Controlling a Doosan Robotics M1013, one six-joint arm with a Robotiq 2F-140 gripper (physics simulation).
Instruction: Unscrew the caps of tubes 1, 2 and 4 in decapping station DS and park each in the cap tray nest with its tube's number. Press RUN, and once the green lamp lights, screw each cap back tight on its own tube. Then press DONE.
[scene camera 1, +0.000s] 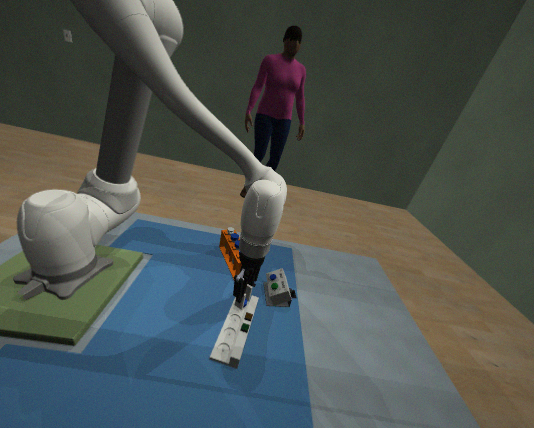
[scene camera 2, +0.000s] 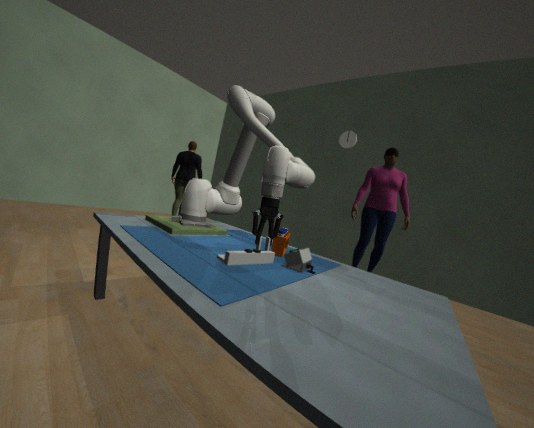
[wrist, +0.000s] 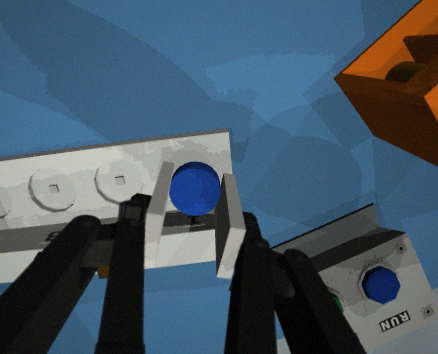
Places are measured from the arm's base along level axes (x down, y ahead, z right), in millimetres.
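Pixels of known places: gripper, fingertip midpoint: (scene camera 1: 242, 302) (wrist: 195, 187); arm's base, link origin: (scene camera 1: 68, 271) (scene camera 2: 191, 223).
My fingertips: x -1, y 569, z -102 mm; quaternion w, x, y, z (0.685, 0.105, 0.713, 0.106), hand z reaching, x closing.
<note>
For each thing: its middle in the pictures, then the offset to it from my fingertips. "pt": a spot on its surface instead. Level surfaces: height alone.
- blue cap, body centre: (wrist: 195, 188) dz +0, dx -3, dy -1 mm
- white cap tray, body centre: (wrist: 82, 212) (scene camera 1: 237, 323) (scene camera 2: 247, 254) dz +82, dx +1, dy +10 mm
- orange decapping station, body centre: (scene camera 1: 234, 252) (scene camera 2: 281, 242) dz -213, dx -24, dy -109 mm
- white cap, surface spot: (scene camera 1: 230, 230) pt dz -262, dx -92, dy -155 mm
- grey button box, body centre: (wrist: 344, 294) (scene camera 1: 278, 286) (scene camera 2: 298, 257) dz -113, dx -15, dy +106 mm
- blue RUN button, body centre: (wrist: 379, 284) (scene camera 1: 273, 277) dz -127, dx -37, dy +77 mm
- green button, body centre: (wrist: 323, 308) (scene camera 1: 274, 286) dz -84, dx -37, dy +93 mm
- brown square, surface spot: (scene camera 1: 249, 316) pt dz +62, dx -26, dy +41 mm
- dark green square, surface spot: (scene camera 1: 245, 327) pt dz +103, dx -26, dy +40 mm
- blue mat, surface height: dx +28 mm
My gripper (scene camera 1: 244, 300) (scene camera 2: 263, 245) (wrist: 195, 187) is shut on a blue cap (wrist: 195, 182), low over the end nest of the white cap tray (scene camera 1: 240, 345) (scene camera 2: 250, 258) (wrist: 85, 165) nearest the button box. I cannot tell whether the cap touches the nest; its number is hidden. The other nests that show are empty. The orange decapping station (scene camera 1: 229, 254) (scene camera 2: 280, 245) (wrist: 390, 115) stands behind, with a white cap (scene camera 1: 230, 230) and blue caps (scene camera 1: 234, 236) on top. The grey button box (scene camera 1: 282, 295) (scene camera 2: 299, 260) has a blue RUN button (scene camera 1: 273, 276) (wrist: 381, 285) and a green button (scene camera 1: 274, 286) (wrist: 336, 302).
The tray carries a brown square (scene camera 1: 249, 316) and a dark green square (scene camera 1: 245, 327) on its side strip. The blue mat (scene camera 1: 165, 300) lies under the station, tray and box. The arm stands on a green base plate (scene camera 1: 55, 327). A person in pink (scene camera 1: 281, 87) (scene camera 2: 386, 187) stands beyond the table.
</note>
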